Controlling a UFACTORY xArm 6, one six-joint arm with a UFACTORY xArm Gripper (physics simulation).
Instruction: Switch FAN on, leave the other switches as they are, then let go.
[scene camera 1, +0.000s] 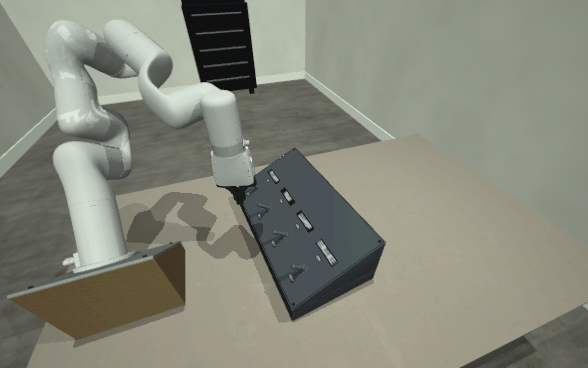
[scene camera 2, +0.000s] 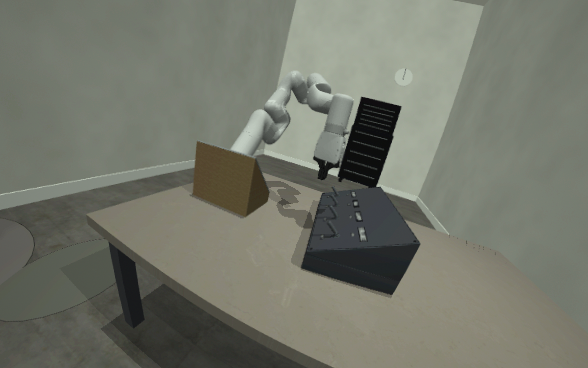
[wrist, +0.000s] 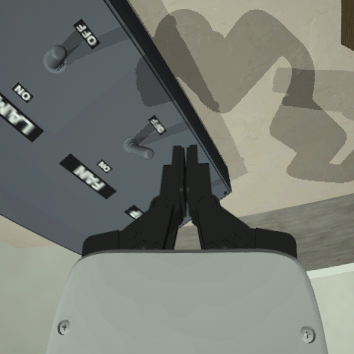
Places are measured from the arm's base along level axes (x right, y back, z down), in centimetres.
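Pixels of known places: gripper, between the fingertips: (scene camera 1: 240, 201) (scene camera 2: 321, 179) (wrist: 186, 159); arm's base, origin of its link: (scene camera 1: 106, 263) (scene camera 2: 232, 167).
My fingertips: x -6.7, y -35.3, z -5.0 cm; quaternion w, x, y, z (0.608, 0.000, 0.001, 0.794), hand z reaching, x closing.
Observation:
Ahead of a thing's pixels: the offset from my fingertips to its top centre. "pt": to the spot under its first point. Level surfaces: height alone.
The dark sloped switch panel (scene camera 1: 332, 205) (scene camera 2: 385, 220) (wrist: 95, 115) stands on the table. Its FAN label {dy -14.9, dx -4.3, dz +5.7 cm} (scene camera 1: 287, 196) (wrist: 87, 176) sits beside the FAN lever {dy -6.7, dx -2.9, dz +5.0 cm} (scene camera 1: 264, 209) (wrist: 141, 150), which leans much like its neighbours in scene camera 1. The LAMP lever {pt dy -8.8, dx +8.4, dz +9.6 cm} (scene camera 1: 279, 237) (wrist: 57, 55) leans toward its OFF mark. My gripper (scene camera 1: 240, 200) (scene camera 2: 322, 176) (wrist: 186, 159) is shut and empty. Its fingertips are near the panel's lower long edge, to the right of the FAN lever in the wrist view and apart from it. The fingers hide the PUMP lever in the wrist view.
Another lever {pt dy -10.5, dx +20.6, dz +9.7 cm} (scene camera 1: 297, 272) (scene camera 2: 332, 229) stands at the panel's near end. A brown wedge-shaped block (scene camera 1: 125, 295) (scene camera 2: 225, 180) stands by the arm's base on the table {dz +17.9 cm} (scene camera 1: 450, 225) (scene camera 2: 200, 250). A black cabinet (scene camera 1: 220, 40) (scene camera 2: 370, 142) stands by the back wall.

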